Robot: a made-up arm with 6 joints.
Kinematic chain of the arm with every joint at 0, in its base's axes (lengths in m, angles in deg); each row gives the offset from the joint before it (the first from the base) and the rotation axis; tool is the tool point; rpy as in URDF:
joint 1: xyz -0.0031 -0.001 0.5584 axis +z
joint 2: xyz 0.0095 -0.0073 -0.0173 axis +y
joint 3: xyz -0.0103 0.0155 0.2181 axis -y
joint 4: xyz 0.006 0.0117 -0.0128 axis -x
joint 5: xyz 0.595 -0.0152 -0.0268 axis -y
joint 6: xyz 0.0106 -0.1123 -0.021 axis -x
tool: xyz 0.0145 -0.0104 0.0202 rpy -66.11 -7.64 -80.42
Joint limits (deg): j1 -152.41..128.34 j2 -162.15..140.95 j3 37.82..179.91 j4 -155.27..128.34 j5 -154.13..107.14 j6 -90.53..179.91
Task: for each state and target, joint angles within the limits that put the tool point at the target. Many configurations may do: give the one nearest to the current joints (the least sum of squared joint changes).
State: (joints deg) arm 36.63 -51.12 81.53 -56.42 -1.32 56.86
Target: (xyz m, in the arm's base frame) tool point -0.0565 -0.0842 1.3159
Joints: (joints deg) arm 41.04 -47.45 47.98 -52.95 -1.10 56.02
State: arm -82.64 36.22 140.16 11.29 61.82 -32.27
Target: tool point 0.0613 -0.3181 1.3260
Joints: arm -54.99 36.90 113.54 2.44 54.09 -41.14
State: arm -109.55 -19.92 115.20 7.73 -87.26 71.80
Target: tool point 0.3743 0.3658 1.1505
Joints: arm -146.32 -22.20 119.49 5.94 -88.41 73.65
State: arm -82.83 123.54 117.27 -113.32 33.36 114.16
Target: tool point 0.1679 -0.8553 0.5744
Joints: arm -84.45 99.00 112.97 -111.50 35.76 124.03
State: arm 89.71 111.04 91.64 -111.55 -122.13 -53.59
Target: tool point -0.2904 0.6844 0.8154
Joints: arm 102.32 97.37 139.01 -124.18 -124.25 -59.63
